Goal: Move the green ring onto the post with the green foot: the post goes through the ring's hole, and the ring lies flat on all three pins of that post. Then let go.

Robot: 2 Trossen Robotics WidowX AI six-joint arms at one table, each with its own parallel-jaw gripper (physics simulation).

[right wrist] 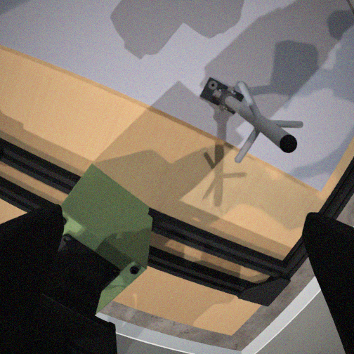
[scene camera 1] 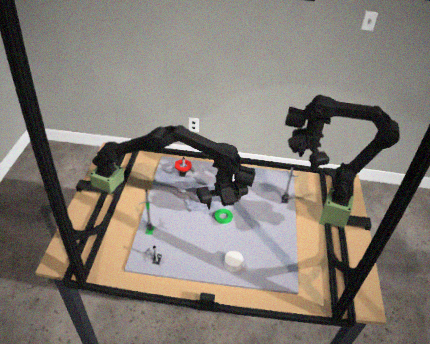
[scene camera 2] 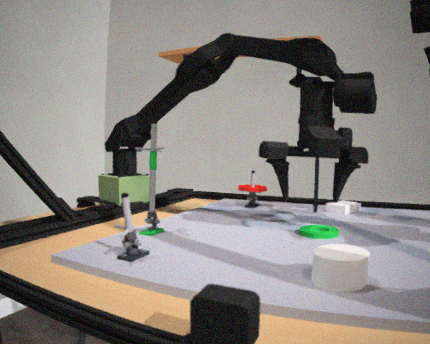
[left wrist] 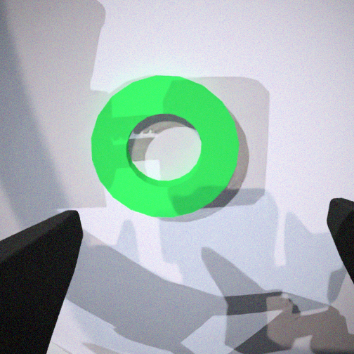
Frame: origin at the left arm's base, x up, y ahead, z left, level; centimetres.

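Seen in the pictures: left gripper, between the fingertips: [scene camera 1: 220,206] [scene camera 2: 310,202]; right gripper, between the fingertips: [scene camera 1: 305,164]; left arm's base, origin of its link: [scene camera 1: 106,171] [scene camera 2: 124,175]; right arm's base, origin of its link: [scene camera 1: 340,199].
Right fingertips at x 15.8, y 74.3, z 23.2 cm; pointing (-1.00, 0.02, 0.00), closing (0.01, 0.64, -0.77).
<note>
Offsets run from my right fingertips to a thing's middle. "spot": to the spot under its first point.
The green ring @[dy -23.9, dx -22.9, dz -17.9 cm] [scene camera 1: 217,217] [scene camera 2: 306,232] [left wrist: 220,145] lies flat on the grey mat [scene camera 1: 190,272] [scene camera 2: 200,295]. The post with the green foot @[spot: dy -46.5, dx -14.0, dz -36.1 cm] [scene camera 1: 148,212] [scene camera 2: 153,192] stands upright at the mat's left side, with a green band and thin pins near its top; no ring is on it. My left gripper [scene camera 1: 224,203] [scene camera 2: 311,200] [left wrist: 208,218] is open and empty, pointing down, above and a little behind the ring in scene camera 2. My right gripper [scene camera 1: 309,152] [right wrist: 186,222] is open and empty, high above the right side of the table.
A red ring @[dy -49.3, dx -18.6, dz -2.7 cm] [scene camera 1: 177,166] [scene camera 2: 245,188] sits on a short post at the back left. A short dark-footed post @[spot: dy -36.6, dx -19.2, dz -48.2 cm] [scene camera 1: 156,255] [scene camera 2: 128,215] stands front left. A grey post [scene camera 1: 289,185] [right wrist: 267,127] stands right. A white cylinder @[dy -12.2, dx -21.5, dz -37.1 cm] [scene camera 1: 234,260] [scene camera 2: 340,270] stands in front; a white block @[dy -28.3, dx -22.3, dz +5.4 cm] [scene camera 2: 342,207] lies behind.
</note>
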